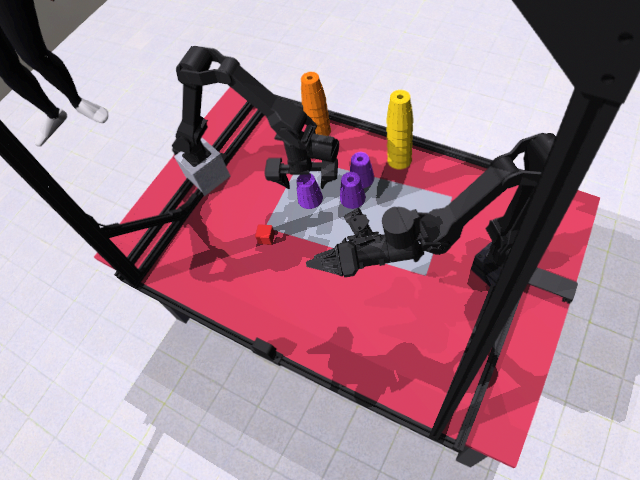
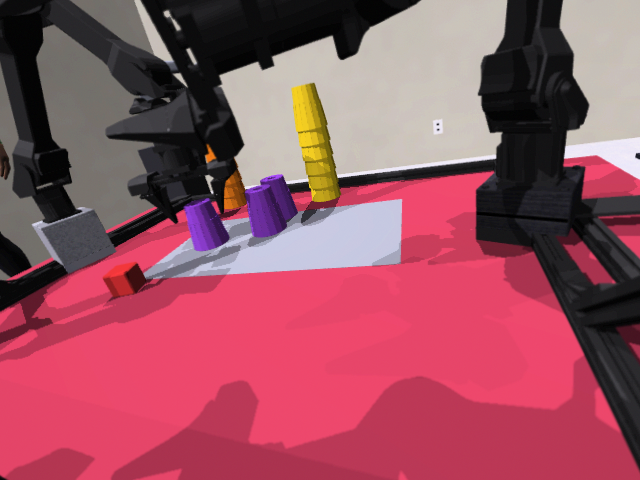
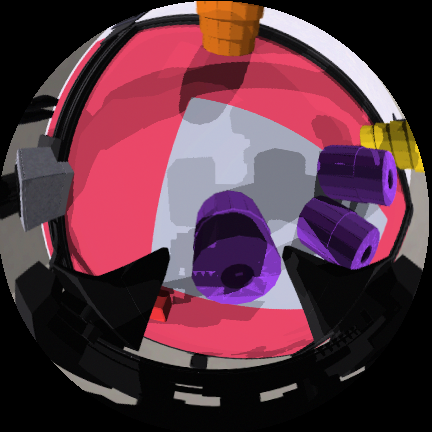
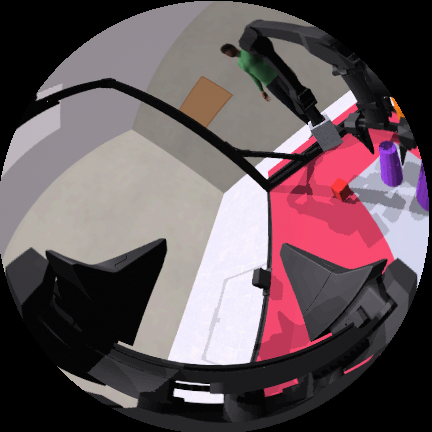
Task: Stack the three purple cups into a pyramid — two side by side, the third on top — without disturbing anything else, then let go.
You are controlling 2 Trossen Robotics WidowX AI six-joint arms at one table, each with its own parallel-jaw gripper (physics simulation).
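Seen in the pictures: left gripper, fingertip midpoint: (image 1: 305, 187) (image 2: 199, 218) (image 3: 227, 253) (image 4: 387, 157); right gripper, fingertip midpoint: (image 1: 310, 261) (image 2: 60, 83) (image 4: 225, 247); left arm's base, origin of the base link: (image 1: 196, 154) (image 2: 62, 216) (image 4: 317, 120); right arm's base, origin of the base link: (image 1: 504, 256) (image 2: 530, 177).
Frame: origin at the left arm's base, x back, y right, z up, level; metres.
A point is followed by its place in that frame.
Observation:
Three purple cups stand upside down on the grey mat (image 1: 433, 200) @(x -0.550, y -0.383, z -0.106 m) (image 2: 361, 237) @(x -0.590, y -0.253, z -0.106 m). The left cup (image 1: 310, 196) @(x -0.319, y -0.144, z -0.056 m) (image 2: 207, 227) @(x -0.320, y -0.145, z -0.063 m) (image 3: 235, 295) @(x -0.303, y -0.146, z -0.019 m) (image 4: 391, 165) @(x -0.320, y -0.150, z -0.049 m) stands apart. The front cup (image 1: 352, 193) @(x -0.402, y -0.222, z -0.046 m) (image 2: 264, 212) @(x -0.404, y -0.221, z -0.059 m) (image 3: 337, 235) @(x -0.355, y -0.228, z -0.044 m) and the rear cup (image 1: 362, 169) @(x -0.373, y -0.291, z -0.034 m) (image 2: 284, 198) @(x -0.380, y -0.300, z -0.062 m) (image 3: 350, 172) @(x -0.331, y -0.283, z -0.055 m) stand close together; whether they touch is unclear. My left gripper (image 1: 305, 182) @(x -0.292, y -0.152, z -0.049 m) (image 2: 198, 216) @(x -0.292, y -0.152, z -0.049 m) (image 3: 227, 253) @(x -0.292, y -0.152, z -0.049 m) is open and empty, pointing down, its fingers either side of the left cup's top, no contact visible. My right gripper (image 1: 309, 263) @(x -0.574, y 0.046, z 0.161 m) (image 4: 225, 247) @(x -0.574, y 0.046, z 0.161 m) is open and empty, above the table in front of the mat.
A red cube (image 1: 264, 235) @(x -0.314, y 0.021, z -0.066 m) (image 2: 124, 280) @(x -0.325, y 0.019, z -0.079 m) (image 3: 161, 306) @(x -0.304, y -0.014, z -0.072 m) (image 4: 341, 190) @(x -0.322, y 0.008, z -0.070 m) lies by the mat's left front corner. An orange cup stack (image 1: 315, 103) (image 2: 235, 190) @(x -0.156, y -0.339, z -0.061 m) (image 3: 230, 30) @(x -0.146, y -0.324, z -0.060 m) stands behind my left gripper. A tall yellow cup stack (image 1: 400, 134) @(x -0.408, y -0.403, z 0.039 m) (image 2: 315, 144) @(x -0.408, y -0.401, z 0.023 m) (image 3: 387, 142) stands behind the mat.

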